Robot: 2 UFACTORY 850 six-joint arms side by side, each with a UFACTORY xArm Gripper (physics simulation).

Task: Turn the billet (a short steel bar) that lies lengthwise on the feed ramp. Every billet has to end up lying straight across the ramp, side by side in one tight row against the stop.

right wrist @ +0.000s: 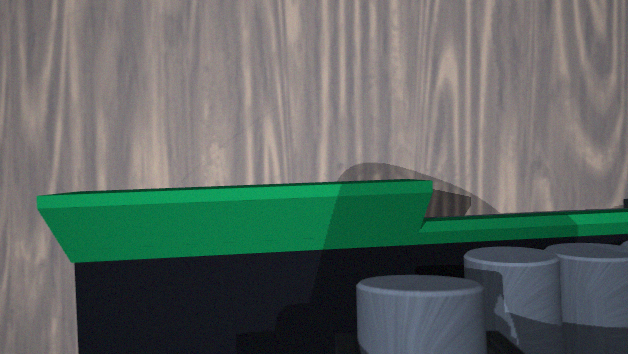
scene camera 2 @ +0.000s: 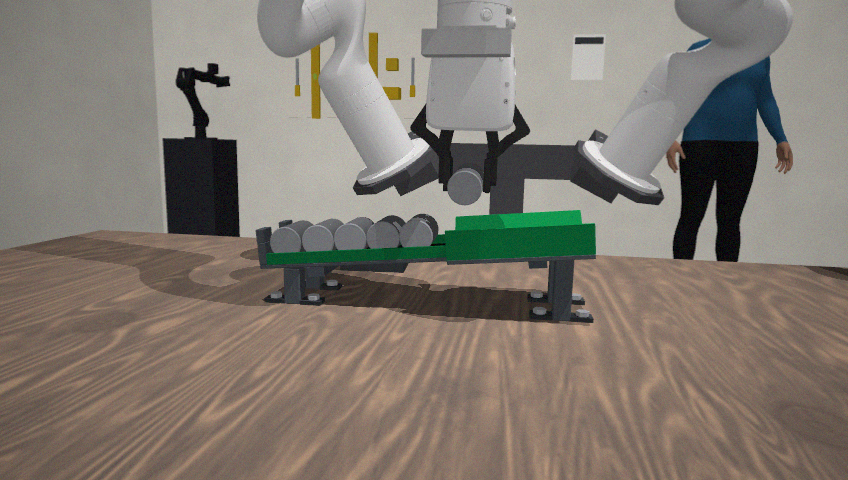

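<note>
My right gripper [scene camera 2: 466, 182] is shut on a grey steel billet [scene camera 2: 464, 189] [right wrist: 421, 317], held level above the ramp, its round end facing scene camera 2, so it points across the ramp. It hangs above and a little to the right of the row's right end. Several billets [scene camera 2: 351, 236] [right wrist: 510, 295] lie across the ramp [scene camera 2: 357, 256] [right wrist: 200, 220], side by side, from the dark stop [scene camera 2: 263, 246] at the left. The right wrist view shows the row in part, at its lower right. My left gripper does not show.
The ramp's high green side walls [scene camera 2: 517, 242] rise at its right end, beside the row. Dark legs [scene camera 2: 560, 288] with bolted feet carry the ramp on the wooden table [scene camera 2: 416, 386]. Both arm bases and a grey mount stand behind it. A person [scene camera 2: 728, 113] stands at the back right.
</note>
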